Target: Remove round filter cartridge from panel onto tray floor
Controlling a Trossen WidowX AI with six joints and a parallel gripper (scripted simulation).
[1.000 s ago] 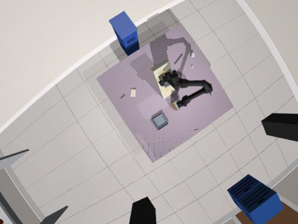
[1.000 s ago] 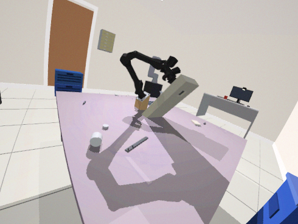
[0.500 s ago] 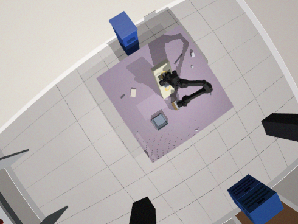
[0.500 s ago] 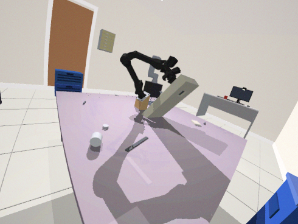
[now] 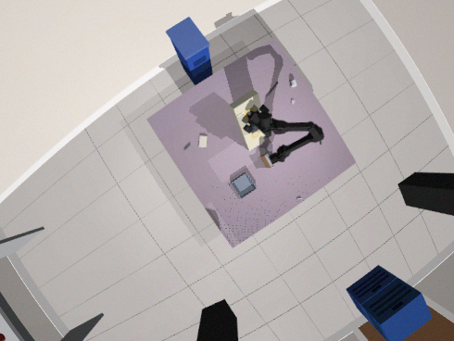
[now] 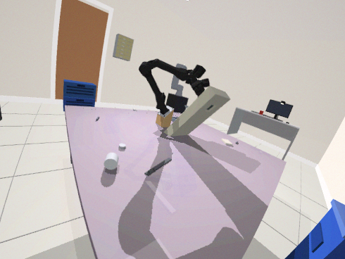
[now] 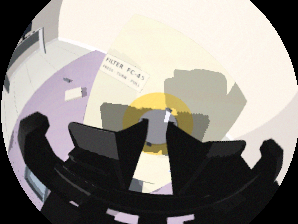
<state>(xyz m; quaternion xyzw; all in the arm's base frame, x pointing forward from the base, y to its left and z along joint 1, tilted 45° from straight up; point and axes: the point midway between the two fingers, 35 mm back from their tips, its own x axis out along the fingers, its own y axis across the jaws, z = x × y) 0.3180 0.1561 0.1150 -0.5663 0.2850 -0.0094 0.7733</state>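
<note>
Now: gripper tip 1 cm short of the round filter cartridge and 1 cm above it. The rest, counted from my gripper tip: grey tray (43 cm behind, 27 cm below, 25 cm to the left); then cream block (36 cm to the left, 27 cm below, 3 cm ahead).
</note>
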